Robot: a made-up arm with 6 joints. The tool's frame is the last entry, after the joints. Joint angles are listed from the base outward.
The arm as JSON. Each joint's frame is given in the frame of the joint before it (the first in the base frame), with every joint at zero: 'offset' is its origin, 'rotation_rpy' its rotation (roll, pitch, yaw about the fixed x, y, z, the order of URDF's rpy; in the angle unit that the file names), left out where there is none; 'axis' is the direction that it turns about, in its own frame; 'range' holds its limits. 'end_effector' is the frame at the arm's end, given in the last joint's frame.
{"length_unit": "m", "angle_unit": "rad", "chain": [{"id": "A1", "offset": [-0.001, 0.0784, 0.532], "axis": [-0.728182, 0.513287, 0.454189], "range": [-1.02, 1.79]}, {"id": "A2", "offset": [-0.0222, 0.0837, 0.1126], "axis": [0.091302, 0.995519, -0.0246], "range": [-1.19, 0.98]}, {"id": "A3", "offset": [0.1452, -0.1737, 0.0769], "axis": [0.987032, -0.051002, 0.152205], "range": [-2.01, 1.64]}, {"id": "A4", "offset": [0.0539, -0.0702, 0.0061], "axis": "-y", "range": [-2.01, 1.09]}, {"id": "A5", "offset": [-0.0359, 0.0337, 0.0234], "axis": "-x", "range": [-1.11, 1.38]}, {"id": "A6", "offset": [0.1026, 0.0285, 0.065], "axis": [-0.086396, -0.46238, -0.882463], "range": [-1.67, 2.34]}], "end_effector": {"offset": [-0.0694, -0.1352, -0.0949], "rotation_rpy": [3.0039, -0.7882, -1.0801]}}
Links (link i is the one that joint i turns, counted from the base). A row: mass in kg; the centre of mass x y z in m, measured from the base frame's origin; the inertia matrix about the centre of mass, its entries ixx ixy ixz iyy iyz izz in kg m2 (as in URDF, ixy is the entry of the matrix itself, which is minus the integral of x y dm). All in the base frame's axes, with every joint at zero. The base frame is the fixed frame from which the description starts. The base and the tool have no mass.
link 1: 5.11; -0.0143 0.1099 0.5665; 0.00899 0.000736 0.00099 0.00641 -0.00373 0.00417
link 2: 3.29; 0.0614 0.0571 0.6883; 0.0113 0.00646 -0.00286 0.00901 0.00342 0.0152
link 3: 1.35; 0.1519 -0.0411 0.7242; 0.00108 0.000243 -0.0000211 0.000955 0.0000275 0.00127
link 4: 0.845; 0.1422 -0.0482 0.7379; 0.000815 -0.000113 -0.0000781 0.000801 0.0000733 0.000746
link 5: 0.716; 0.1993 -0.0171 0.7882; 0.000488 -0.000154 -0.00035 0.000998 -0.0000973 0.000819
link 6: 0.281; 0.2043 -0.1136 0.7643; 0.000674 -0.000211 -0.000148 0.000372 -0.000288 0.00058
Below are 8 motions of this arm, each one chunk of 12 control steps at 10 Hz.
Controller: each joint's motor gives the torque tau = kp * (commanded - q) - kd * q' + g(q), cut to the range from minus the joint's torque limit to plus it. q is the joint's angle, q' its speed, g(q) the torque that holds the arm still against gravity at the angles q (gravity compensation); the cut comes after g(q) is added. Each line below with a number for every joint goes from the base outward.
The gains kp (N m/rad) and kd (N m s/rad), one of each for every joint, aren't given. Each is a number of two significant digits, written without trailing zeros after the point. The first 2 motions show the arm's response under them.
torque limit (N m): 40 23 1.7 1.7 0.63 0.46
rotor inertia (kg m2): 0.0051 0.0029 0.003 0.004 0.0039 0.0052
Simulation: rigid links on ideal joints. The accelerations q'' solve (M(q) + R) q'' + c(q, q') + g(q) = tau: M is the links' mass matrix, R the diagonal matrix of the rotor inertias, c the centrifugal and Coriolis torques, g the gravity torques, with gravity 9.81 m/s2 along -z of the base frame. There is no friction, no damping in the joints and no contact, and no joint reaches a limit. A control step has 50 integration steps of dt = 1/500 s. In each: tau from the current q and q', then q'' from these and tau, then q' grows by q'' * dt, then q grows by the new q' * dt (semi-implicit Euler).
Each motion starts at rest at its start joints. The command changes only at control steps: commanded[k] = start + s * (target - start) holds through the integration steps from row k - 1 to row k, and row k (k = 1, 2, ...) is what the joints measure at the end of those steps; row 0 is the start. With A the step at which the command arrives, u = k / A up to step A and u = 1 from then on. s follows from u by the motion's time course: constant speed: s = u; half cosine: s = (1 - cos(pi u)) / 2; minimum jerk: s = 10 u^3 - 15 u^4 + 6 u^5; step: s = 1 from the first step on.
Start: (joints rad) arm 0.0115 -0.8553 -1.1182 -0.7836 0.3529 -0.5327
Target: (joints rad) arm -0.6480 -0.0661 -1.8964 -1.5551 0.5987 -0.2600
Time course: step
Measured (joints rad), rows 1 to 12:
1: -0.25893 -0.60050 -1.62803 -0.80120 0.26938 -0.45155
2: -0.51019 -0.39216 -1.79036 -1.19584 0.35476 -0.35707
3: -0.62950 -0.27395 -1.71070 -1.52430 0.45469 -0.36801
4: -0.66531 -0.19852 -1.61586 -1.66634 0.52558 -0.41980
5: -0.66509 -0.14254 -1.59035 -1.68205 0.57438 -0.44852
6: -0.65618 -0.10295 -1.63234 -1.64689 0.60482 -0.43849
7: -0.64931 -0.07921 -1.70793 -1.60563 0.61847 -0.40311
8: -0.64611 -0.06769 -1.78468 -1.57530 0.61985 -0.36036
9: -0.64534 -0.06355 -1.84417 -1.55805 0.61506 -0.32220
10: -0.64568 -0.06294 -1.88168 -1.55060 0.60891 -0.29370
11: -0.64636 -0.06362 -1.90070 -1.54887 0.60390 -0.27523
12: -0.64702 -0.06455 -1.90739 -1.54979 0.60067 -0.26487
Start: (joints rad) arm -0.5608 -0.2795 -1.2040 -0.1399 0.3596 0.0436
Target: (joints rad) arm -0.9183 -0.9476 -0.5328 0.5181 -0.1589 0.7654
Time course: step
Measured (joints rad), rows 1 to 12:
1: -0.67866 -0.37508 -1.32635 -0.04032 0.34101 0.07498
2: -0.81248 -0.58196 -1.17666 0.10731 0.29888 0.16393
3: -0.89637 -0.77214 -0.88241 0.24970 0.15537 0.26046
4: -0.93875 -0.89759 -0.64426 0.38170 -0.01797 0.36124
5: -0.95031 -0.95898 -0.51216 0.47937 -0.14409 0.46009
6: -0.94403 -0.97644 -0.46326 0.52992 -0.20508 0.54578
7: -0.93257 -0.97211 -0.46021 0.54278 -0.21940 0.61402
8: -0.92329 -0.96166 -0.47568 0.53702 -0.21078 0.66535
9: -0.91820 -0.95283 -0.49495 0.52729 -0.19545 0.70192
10: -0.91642 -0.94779 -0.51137 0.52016 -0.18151 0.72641
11: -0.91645 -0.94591 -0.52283 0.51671 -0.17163 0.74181
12: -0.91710 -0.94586 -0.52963 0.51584 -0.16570 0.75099
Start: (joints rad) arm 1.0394 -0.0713 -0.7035 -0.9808 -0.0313 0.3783
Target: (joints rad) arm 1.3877 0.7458 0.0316 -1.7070 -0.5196 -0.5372
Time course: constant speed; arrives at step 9
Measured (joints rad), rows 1 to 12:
1: 1.05353 -0.05823 -0.68438 -0.98970 -0.05498 0.36543
2: 1.08378 -0.01861 -0.65218 -1.01882 -0.09398 0.33222
3: 1.12277 0.04504 -0.61162 -1.07292 -0.13338 0.28071
4: 1.16452 0.12486 -0.56101 -1.14680 -0.16924 0.21464
5: 1.20586 0.21348 -0.49815 -1.23140 -0.20339 0.13751
6: 1.24589 0.30589 -0.42335 -1.31923 -0.23857 0.05203
7: 1.28483 0.39938 -0.33942 -1.40614 -0.27623 -0.03974
8: 1.32315 0.49279 -0.25001 -1.49073 -0.31659 -0.13600
9: 1.36118 0.58573 -0.15811 -1.57314 -0.35944 -0.23529
10: 1.37816 0.66124 -0.06455 -1.65362 -0.39377 -0.32506
11: 1.38349 0.71079 0.02138 -1.71067 -0.42403 -0.40186
12: 1.38537 0.73891 0.08148 -1.73876 -0.44762 -0.46224

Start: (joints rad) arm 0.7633 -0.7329 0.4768 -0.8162 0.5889 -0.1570
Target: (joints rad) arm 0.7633 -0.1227 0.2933 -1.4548 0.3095 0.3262
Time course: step
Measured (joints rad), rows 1 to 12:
1: 0.74603 -0.60816 0.32555 -0.91579 0.54888 -0.06821
2: 0.74873 -0.43838 0.22713 -1.11484 0.45949 0.05342
3: 0.76376 -0.30093 0.23709 -1.29789 0.38900 0.12490
4: 0.77266 -0.20519 0.29124 -1.42331 0.35013 0.15884
5: 0.77322 -0.14836 0.34455 -1.48880 0.33073 0.17727
6: 0.77031 -0.12091 0.37465 -1.50903 0.32107 0.19338
7: 0.76735 -0.11163 0.37857 -1.50402 0.31621 0.21248
8: 0.76526 -0.11150 0.36456 -1.48986 0.31350 0.23449
9: 0.76400 -0.11476 0.34322 -1.47557 0.31168 0.25693
10: 0.76333 -0.11842 0.32254 -1.46474 0.31031 0.27725
11: 0.76305 -0.12123 0.30662 -1.45791 0.30932 0.29387
12: 0.76300 -0.12292 0.29640 -1.45434 0.30870 0.30628

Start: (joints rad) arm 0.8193 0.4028 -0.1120 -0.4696 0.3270 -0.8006
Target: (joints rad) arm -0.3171 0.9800 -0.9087 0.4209 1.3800 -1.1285
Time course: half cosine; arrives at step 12
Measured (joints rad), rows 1 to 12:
1: 0.80993 0.40552 -0.12303 -0.46667 0.33158 -0.80294
2: 0.77595 0.41575 -0.15645 -0.45172 0.34855 -0.80972
3: 0.71066 0.43630 -0.20915 -0.41502 0.38163 -0.82020
4: 0.61514 0.46794 -0.27429 -0.35296 0.43101 -0.83397
5: 0.49498 0.51032 -0.34539 -0.26799 0.49598 -0.85138
6: 0.35834 0.56249 -0.41672 -0.16629 0.57552 -0.87296
7: 0.21477 0.62292 -0.48399 -0.05562 0.66794 -0.89895
8: 0.07426 0.68918 -0.54519 0.05602 0.77045 -0.92896
9: -0.05355 0.75768 -0.60060 0.16109 0.87867 -0.96172
10: -0.16011 0.82365 -0.65144 0.25282 0.98664 -0.99510
11: -0.23852 0.88164 -0.69791 0.32551 1.08704 -1.02635
12: -0.28376 0.92639 -0.73792 0.37475 1.17222 -1.05253

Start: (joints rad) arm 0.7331 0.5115 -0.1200 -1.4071 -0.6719 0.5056
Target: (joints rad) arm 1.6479 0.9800 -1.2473 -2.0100 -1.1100 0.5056
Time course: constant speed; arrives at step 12
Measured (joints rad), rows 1 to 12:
1: 0.77103 0.51933 -0.13097 -1.40846 -0.68689 0.49357
2: 0.83325 0.53849 -0.18144 -1.42978 -0.70109 0.48418
3: 0.90483 0.56561 -0.25809 -1.46944 -0.71657 0.48148
4: 0.97962 0.59799 -0.34628 -1.51893 -0.73604 0.48320
5: 1.05539 0.63375 -0.43792 -1.57219 -0.75992 0.48669
6: 1.13139 0.67151 -0.52979 -1.62621 -0.78748 0.49030
7: 1.20739 0.71033 -0.62123 -1.67983 -0.81780 0.49329
8: 1.28337 0.74960 -0.71250 -1.73274 -0.85014 0.49546
9: 1.35932 0.78899 -0.80402 -1.78497 -0.88401 0.49686
10: 1.43528 0.82831 -0.89607 -1.83669 -0.91907 0.49766
11: 1.51124 0.86750 -0.98876 -1.88806 -0.95507 0.49801
12: 1.58722 0.90657 -1.08207 -1.93921 -0.99180 0.49807

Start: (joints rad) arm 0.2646 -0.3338 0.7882 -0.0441 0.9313 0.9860
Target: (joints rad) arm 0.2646 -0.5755 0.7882 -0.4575 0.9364 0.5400
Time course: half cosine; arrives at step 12
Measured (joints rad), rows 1 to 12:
1: 0.26466 -0.33470 0.78929 -0.04628 0.93143 0.98525
2: 0.26483 -0.33854 0.79255 -0.05483 0.93178 0.98162
3: 0.26507 -0.34716 0.79721 -0.07260 0.93218 0.97242
4: 0.26526 -0.36144 0.80166 -0.10037 0.93249 0.95548
5: 0.26536 -0.38133 0.80458 -0.13734 0.93264 0.92965
6: 0.26535 -0.40594 0.80530 -0.18156 0.93266 0.89503
7: 0.26523 -0.43383 0.80371 -0.23028 0.93265 0.85288
8: 0.26503 -0.46316 0.80008 -0.28027 0.93273 0.80543
9: 0.26476 -0.49196 0.79495 -0.32816 0.93301 0.75560
10: 0.26446 -0.51826 0.78892 -0.37067 0.93356 0.70665
11: 0.26415 -0.54025 0.78262 -0.40491 0.93438 0.66191
12: 0.26386 -0.55642 0.77661 -0.42855 0.93539 0.62441

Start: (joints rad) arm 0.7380 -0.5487 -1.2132 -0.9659 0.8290 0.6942
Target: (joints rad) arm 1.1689 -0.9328 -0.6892 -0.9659 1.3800 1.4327
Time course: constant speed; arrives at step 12
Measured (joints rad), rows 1 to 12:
1: 0.75246 -0.56003 -1.18664 -0.97246 0.84451 0.70458
2: 0.78099 -0.57987 -1.15158 -0.97491 0.86678 0.72671
3: 0.81613 -0.60352 -1.12028 -0.97334 0.89215 0.75864
4: 0.85314 -0.62948 -1.09138 -0.97101 0.92136 0.79846
5: 0.89005 -0.65742 -1.06095 -0.96933 0.95466 0.84442
6: 0.92640 -0.68706 -1.02688 -0.96828 0.99142 0.89510
7: 0.96231 -0.71794 -0.98916 -0.96753 1.03074 0.94934
8: 0.99803 -0.74959 -0.94874 -0.96689 1.07187 1.00619
9: 1.03374 -0.78160 -0.90670 -0.96634 1.11426 1.06485
10: 1.06951 -0.81371 -0.86382 -0.96590 1.15756 1.12471
11: 1.10534 -0.84580 -0.82055 -0.96561 1.20152 1.18530
12: 1.14122 -0.87783 -0.77710 -0.96545 1.24597 1.24633

